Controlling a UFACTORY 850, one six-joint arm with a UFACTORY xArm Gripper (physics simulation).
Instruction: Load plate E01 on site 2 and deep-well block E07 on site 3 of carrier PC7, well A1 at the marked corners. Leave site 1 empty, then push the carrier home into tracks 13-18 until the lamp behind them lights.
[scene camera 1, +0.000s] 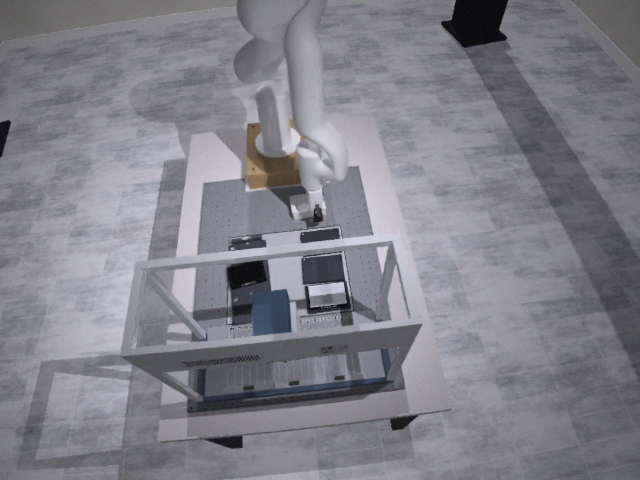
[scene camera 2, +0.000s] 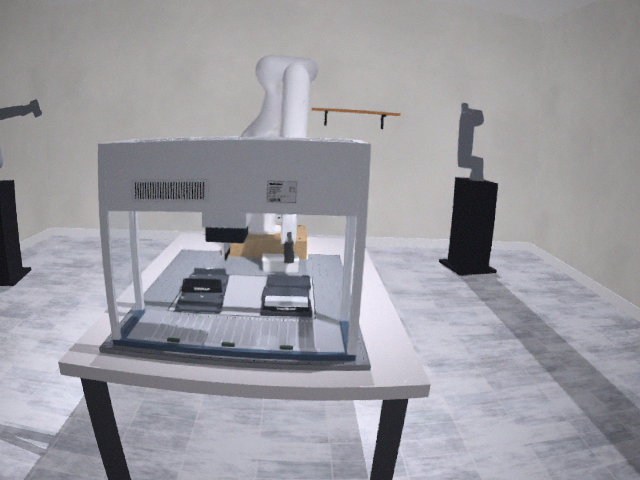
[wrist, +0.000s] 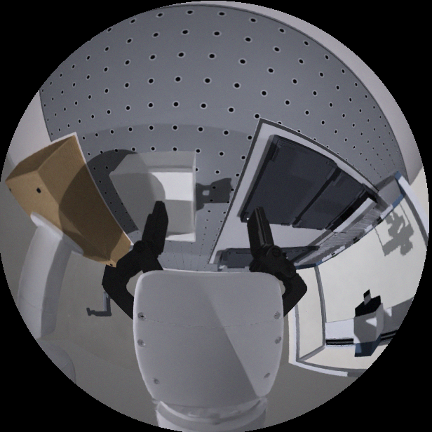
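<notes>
My gripper (scene camera 1: 317, 212) (scene camera 2: 288, 250) (wrist: 209, 212) is open and empty. Its fingers are low at a white rectangular block (scene camera 1: 299, 206) (scene camera 2: 272, 263) (wrist: 179, 186) near the robot base. In the wrist view the left finger overlaps the block and the right finger is beyond its side. A dark carrier (scene camera 1: 322, 268) (scene camera 2: 287, 281) (wrist: 295, 180) on the right bears a white-topped plate (scene camera 1: 326, 295) (scene camera 2: 285, 300) at its end nearest the tracks. Another dark carrier (scene camera 1: 242, 294) (wrist: 235, 257) on the left bears a tilted black piece (scene camera 1: 247, 273) (scene camera 2: 203, 285). Labels and A1 marks are unreadable.
A white-grey frame housing (scene camera 1: 284, 346) (scene camera 2: 232, 175) stands over the tracks (scene camera 1: 310, 369) (scene camera 2: 248, 330). A blue box (scene camera 1: 270, 310) hangs inside it. The wooden robot base (scene camera 1: 273, 179) (wrist: 40, 175) stands behind the white block. A perforated plate (scene camera 1: 222, 206) (wrist: 165, 95) lies under the block.
</notes>
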